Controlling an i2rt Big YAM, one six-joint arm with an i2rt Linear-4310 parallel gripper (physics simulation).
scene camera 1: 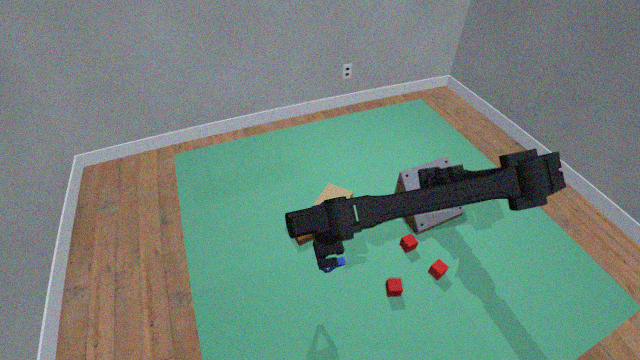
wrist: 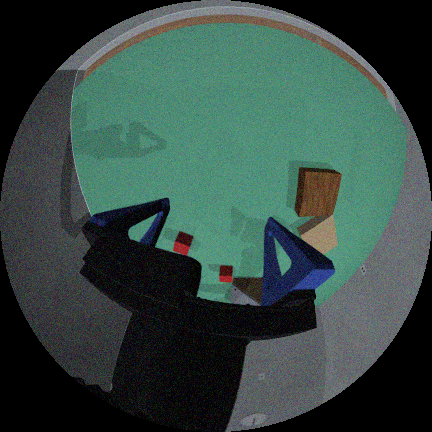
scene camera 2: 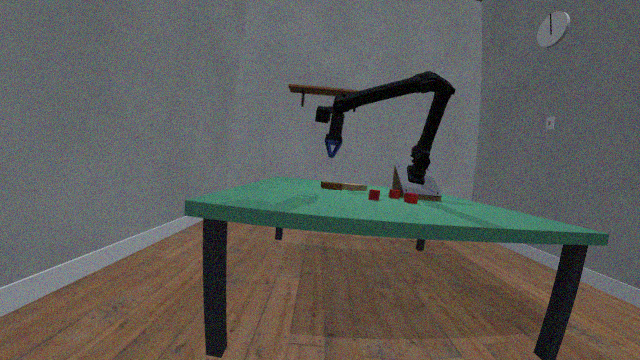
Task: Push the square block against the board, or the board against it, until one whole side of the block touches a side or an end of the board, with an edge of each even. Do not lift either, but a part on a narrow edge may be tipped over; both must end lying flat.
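Places are measured from the arm's base along level axes (x back, y right, z up), in metres.
Pixels of known places: gripper, fingertip midpoint: [scene camera 1: 322, 256] [wrist: 217, 212] [scene camera 2: 331, 157]; arm's base, origin of the base link: [scene camera 1: 430, 185] [scene camera 2: 415, 175].
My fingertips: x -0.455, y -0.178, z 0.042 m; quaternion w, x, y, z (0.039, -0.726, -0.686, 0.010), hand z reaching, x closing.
Note:
Ahead of a thing's pixels: the offset from my fingertips to its top centre. Level surfaces: height alone.
The dark brown, square-looking block {dy +0.210, dx +0.009, dz -0.129 m} [scene camera 1: 304, 239] [scene camera 2: 331, 185] [wrist: 318, 192] lies flat on the green table {dz -0.160 m} [scene camera 1: 240, 300] [scene camera 2: 300, 210] [wrist: 210, 100]. The light wood board {dy +0.286, dx +0.133, dz -0.129 m} [scene camera 1: 334, 191] [scene camera 2: 355, 187] [wrist: 321, 234] lies flat beside it, turned at an angle. In the wrist view a wedge-shaped gap shows between them, narrowing to one corner; whether that corner touches is unclear. The arm and a finger partly cover them. My gripper [scene camera 1: 334, 265] [scene camera 2: 331, 156] [wrist: 217, 212] is wide open and empty, high above the table and off to one side of the block.
Red cubes {dy +0.038, dx +0.317, dz -0.120 m} [scene camera 1: 409, 243] {dy -0.080, dx +0.361, dz -0.120 m} [scene camera 1: 438, 269] {dy -0.090, dx +0.199, dz -0.120 m} [scene camera 1: 394, 287] lie to the right of the gripper in the first scene view. A grey sloped plate [scene camera 1: 437, 220] [scene camera 2: 425, 189] stands under the arm near its base. A wall shelf [scene camera 2: 320, 90] shows behind the arm.

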